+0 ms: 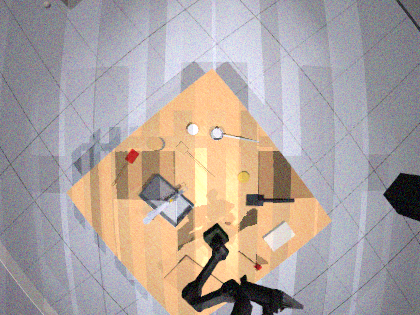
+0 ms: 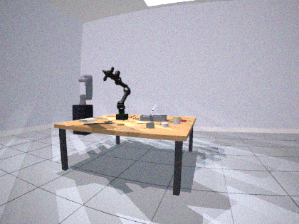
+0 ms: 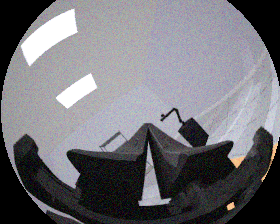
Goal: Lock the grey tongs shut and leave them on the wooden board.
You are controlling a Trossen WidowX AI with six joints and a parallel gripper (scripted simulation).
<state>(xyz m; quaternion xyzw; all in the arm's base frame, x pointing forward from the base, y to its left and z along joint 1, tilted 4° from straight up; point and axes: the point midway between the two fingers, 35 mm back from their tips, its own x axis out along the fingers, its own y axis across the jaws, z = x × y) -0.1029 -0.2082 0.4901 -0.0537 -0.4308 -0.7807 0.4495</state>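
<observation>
Right now my gripper tip is 54 cm short of the grey roasting tin, 27 cm to the right of it and 55 cm above it. Also, from my gripper tip: white block (14 cm behind, 6 cm to the right, 56 cm below); then yellow disc (30 cm ahead, 17 cm to the right, 57 cm below); then dark spatula (8 cm ahead, 17 cm to the right, 57 cm below).
</observation>
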